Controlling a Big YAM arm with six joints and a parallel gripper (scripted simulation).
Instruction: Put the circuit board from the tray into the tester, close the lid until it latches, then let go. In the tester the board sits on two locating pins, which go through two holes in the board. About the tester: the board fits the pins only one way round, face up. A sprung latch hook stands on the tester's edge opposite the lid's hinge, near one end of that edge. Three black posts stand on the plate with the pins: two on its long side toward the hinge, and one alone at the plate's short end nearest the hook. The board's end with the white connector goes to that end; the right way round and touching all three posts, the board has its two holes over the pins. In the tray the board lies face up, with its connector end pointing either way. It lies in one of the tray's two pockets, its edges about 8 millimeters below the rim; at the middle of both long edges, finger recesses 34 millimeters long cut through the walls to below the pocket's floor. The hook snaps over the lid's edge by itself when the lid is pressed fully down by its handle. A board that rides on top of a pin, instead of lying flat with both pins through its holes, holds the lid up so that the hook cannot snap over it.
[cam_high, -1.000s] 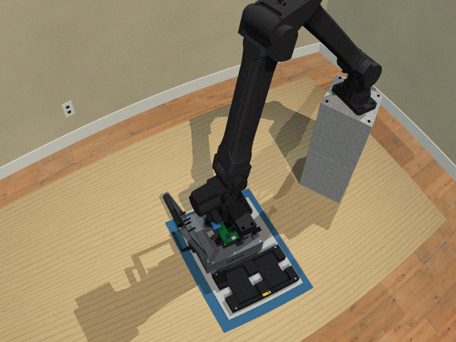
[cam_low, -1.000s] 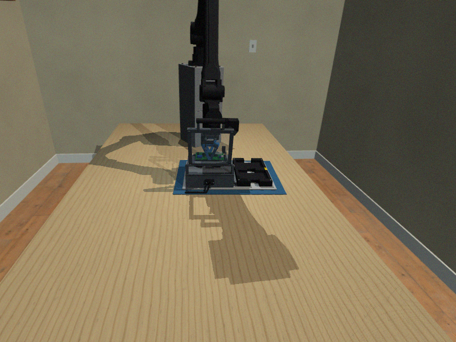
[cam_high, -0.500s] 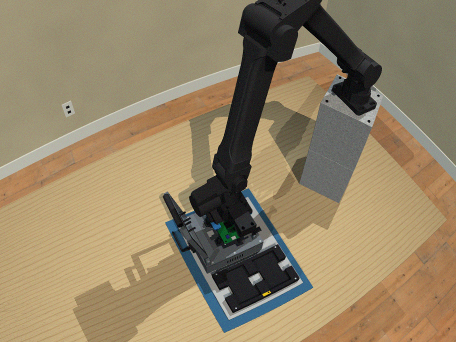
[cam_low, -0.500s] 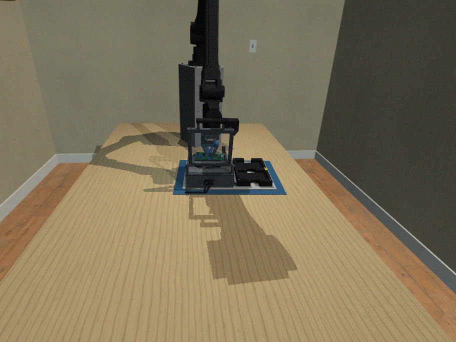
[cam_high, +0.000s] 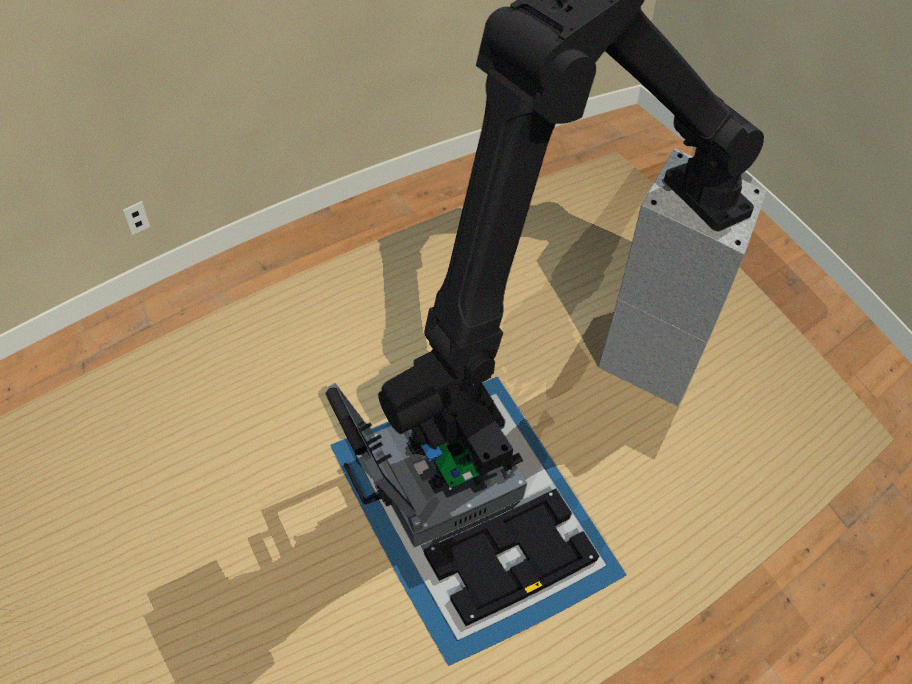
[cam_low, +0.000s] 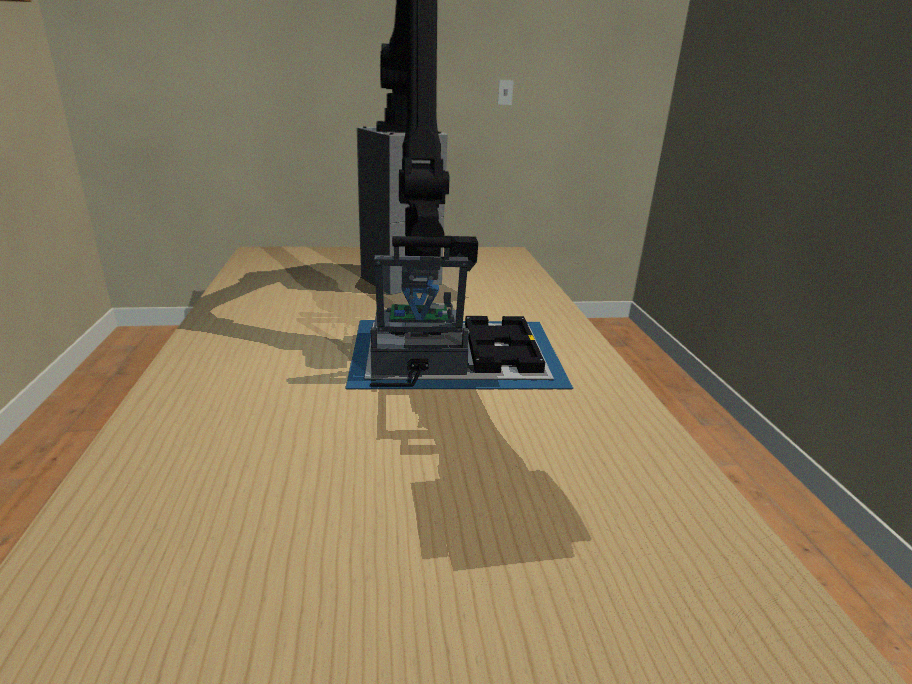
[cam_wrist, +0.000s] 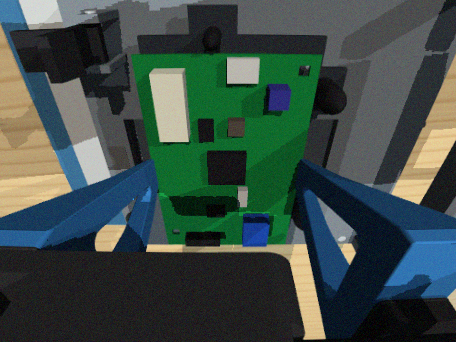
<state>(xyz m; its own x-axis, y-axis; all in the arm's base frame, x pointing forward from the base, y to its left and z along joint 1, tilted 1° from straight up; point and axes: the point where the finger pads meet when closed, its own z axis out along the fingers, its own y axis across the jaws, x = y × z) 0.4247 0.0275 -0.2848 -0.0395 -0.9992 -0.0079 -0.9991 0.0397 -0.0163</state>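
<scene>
Right now the green circuit board is right at my hand. Round my hand: grey tester 30 mm ahead, 30 mm to the left, 20 mm above; black latch hook 60 mm behind, 60 mm to the left; lid 130 mm ahead, 10 mm to the right, 90 mm above.
</scene>
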